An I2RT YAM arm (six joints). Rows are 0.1 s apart.
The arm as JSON. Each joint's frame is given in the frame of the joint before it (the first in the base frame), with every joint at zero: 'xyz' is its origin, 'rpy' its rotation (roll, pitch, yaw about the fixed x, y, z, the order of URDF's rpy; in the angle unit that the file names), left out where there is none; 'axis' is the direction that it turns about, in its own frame. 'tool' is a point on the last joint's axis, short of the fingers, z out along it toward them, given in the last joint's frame.
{
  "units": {
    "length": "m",
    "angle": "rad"
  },
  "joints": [
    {
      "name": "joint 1",
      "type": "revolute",
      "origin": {
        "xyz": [
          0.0,
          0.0,
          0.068
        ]
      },
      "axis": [
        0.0,
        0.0,
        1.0
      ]
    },
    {
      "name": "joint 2",
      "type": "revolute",
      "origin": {
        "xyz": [
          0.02,
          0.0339,
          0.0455
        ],
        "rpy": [
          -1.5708,
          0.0,
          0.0
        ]
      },
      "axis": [
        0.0,
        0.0,
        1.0
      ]
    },
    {
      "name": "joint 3",
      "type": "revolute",
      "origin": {
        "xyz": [
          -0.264,
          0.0,
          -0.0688
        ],
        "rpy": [
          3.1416,
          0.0,
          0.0
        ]
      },
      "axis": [
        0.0,
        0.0,
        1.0
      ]
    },
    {
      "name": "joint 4",
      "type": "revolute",
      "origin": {
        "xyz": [
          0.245,
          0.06,
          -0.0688
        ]
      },
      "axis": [
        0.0,
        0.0,
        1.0
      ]
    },
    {
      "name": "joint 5",
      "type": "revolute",
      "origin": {
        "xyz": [
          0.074,
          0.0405,
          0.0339
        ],
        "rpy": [
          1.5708,
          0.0,
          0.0
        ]
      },
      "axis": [
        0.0,
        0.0,
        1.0
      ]
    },
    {
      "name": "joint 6",
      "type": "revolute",
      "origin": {
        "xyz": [
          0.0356,
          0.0,
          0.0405
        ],
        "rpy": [
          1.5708,
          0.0,
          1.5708
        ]
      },
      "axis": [
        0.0,
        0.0,
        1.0
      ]
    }
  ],
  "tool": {
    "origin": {
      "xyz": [
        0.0,
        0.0,
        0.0
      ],
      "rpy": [
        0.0,
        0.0,
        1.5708
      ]
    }
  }
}
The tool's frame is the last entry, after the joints.
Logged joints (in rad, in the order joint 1, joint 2, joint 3, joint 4, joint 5, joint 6), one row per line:
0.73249, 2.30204, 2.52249, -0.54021, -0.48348, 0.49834
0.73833, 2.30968, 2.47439, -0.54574, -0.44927, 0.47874
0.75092, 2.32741, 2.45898, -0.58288, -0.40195, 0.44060
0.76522, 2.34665, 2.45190, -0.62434, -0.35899, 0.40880
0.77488, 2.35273, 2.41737, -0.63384, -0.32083, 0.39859
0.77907, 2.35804, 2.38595, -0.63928, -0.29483, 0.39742
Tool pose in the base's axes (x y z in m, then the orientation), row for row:
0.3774, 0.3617, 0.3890, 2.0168, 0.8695, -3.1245
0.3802, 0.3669, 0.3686, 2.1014, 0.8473, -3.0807
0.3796, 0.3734, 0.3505, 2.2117, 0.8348, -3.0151
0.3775, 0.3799, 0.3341, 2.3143, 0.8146, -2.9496
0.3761, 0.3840, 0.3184, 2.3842, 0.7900, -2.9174
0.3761, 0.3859, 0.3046, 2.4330, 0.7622, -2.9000
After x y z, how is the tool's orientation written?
As angles about the fixed x, y, z axes (roll, pitch, yaw), in radians.
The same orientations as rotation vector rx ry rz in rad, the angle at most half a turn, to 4 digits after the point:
-0.5981, 1.9804, 1.2592
-0.5934, 2.0391, 1.2053
-0.6078, 2.0970, 1.1267
-0.6266, 2.1535, 1.0540
-0.6246, 2.2012, 0.9978
-0.6162, 2.2445, 0.9566

